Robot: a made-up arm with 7 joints. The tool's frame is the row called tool. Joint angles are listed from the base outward.
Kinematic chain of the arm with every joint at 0, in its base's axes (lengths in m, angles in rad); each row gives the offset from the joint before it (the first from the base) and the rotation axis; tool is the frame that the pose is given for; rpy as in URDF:
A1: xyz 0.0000 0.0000 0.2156 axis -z
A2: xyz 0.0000 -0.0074 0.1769 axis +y
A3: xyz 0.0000 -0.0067 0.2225 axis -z
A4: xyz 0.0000 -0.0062 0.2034 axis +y
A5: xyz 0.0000 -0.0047 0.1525 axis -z
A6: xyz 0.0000 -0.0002 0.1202 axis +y
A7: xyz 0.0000 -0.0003 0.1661 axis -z
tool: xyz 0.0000 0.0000 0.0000 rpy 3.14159 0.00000 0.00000
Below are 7 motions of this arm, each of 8 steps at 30 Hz.
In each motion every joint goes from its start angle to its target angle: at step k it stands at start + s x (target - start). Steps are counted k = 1, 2, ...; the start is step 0. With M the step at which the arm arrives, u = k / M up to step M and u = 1 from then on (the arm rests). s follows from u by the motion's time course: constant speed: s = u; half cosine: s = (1 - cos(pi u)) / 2; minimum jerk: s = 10 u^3 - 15 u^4 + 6 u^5.
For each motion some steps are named. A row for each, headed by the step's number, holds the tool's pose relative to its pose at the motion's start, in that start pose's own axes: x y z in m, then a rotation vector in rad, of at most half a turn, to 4 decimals.
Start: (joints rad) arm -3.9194 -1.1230 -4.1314 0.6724 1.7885 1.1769 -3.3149
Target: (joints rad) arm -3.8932 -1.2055 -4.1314 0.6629 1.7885 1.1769 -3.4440
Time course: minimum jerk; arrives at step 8
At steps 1, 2, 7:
1: -0.0005 0.0005 -0.0008 0.0006 0.0012 -0.0019
2: -0.0031 0.0029 -0.0050 0.0040 0.0077 -0.0121
7: -0.0313 0.0285 -0.0465 0.0338 0.0749 -0.1153

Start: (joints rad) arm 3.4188 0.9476 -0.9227 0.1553 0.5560 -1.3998 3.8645
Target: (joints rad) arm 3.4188 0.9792 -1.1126 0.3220 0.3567 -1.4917 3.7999
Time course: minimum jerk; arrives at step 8
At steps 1, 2, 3, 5, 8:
1: -0.0007 -0.0002 0.0009 -0.0038 0.0047 -0.0037
2: -0.0042 -0.0014 0.0058 -0.0244 0.0301 -0.0237
3: -0.0108 -0.0034 0.0159 -0.0654 0.0800 -0.0621
5: -0.0264 -0.0072 0.0440 -0.1766 0.2101 -0.1563
8: -0.0345 -0.0084 0.0623 -0.2468 0.2895 -0.2094

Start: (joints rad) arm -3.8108 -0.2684 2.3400 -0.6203 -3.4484 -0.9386 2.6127
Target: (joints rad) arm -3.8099 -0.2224 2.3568 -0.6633 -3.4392 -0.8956 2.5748
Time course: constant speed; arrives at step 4
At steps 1, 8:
1: -0.0033 -0.0128 0.0035 -0.0198 0.0184 0.0028
8: -0.0122 -0.0514 0.0156 -0.0815 0.0722 0.0101

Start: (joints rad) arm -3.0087 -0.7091 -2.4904 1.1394 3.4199 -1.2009 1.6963
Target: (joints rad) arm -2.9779 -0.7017 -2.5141 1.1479 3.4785 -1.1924 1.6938
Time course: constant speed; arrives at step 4
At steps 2, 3, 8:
2: -0.0075 0.0018 -0.0041 0.0063 0.0186 0.0043
3: -0.0112 0.0028 -0.0062 0.0094 0.0279 0.0065
8: -0.0149 0.0037 -0.0082 0.0125 0.0371 0.0088

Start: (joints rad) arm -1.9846 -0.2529 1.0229 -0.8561 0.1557 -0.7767 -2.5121
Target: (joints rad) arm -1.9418 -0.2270 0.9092 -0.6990 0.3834 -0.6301 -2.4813
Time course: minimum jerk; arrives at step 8
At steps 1, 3, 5, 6, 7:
1: -0.0008 0.0011 0.0005 0.0043 0.0031 0.0024
3: -0.0141 0.0191 0.0099 0.0744 0.0520 0.0411
5: -0.0363 0.0502 0.0301 0.1990 0.1342 0.1047
6: -0.0444 0.0619 0.0391 0.2476 0.1645 0.1280
7: -0.0484 0.0678 0.0439 0.2726 0.1796 0.1396

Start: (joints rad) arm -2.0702 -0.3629 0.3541 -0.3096 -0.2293 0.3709 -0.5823
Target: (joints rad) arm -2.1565 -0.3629 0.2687 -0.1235 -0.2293 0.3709 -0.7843
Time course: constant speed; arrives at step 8
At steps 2, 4, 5, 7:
2: 0.0094 0.0219 -0.0035 0.0361 -0.0280 -0.0963
4: 0.0203 0.0428 -0.0060 0.0722 -0.0555 -0.1928
5: 0.0262 0.0528 -0.0070 0.0903 -0.0691 -0.2411
7: 0.0392 0.0719 -0.0082 0.1266 -0.0960 -0.3376

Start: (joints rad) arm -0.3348 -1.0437 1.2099 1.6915 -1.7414 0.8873 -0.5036
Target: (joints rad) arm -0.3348 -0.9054 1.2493 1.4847 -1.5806 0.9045 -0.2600
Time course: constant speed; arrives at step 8
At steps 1, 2, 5, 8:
1: 0.0026 -0.0013 -0.0062 0.0124 0.0080 0.0689
2: 0.0052 -0.0025 -0.0124 0.0253 0.0157 0.1379
5: 0.0132 -0.0050 -0.0314 0.0668 0.0373 0.3451
8: 0.0212 -0.0059 -0.0506 0.1125 0.0561 0.5525

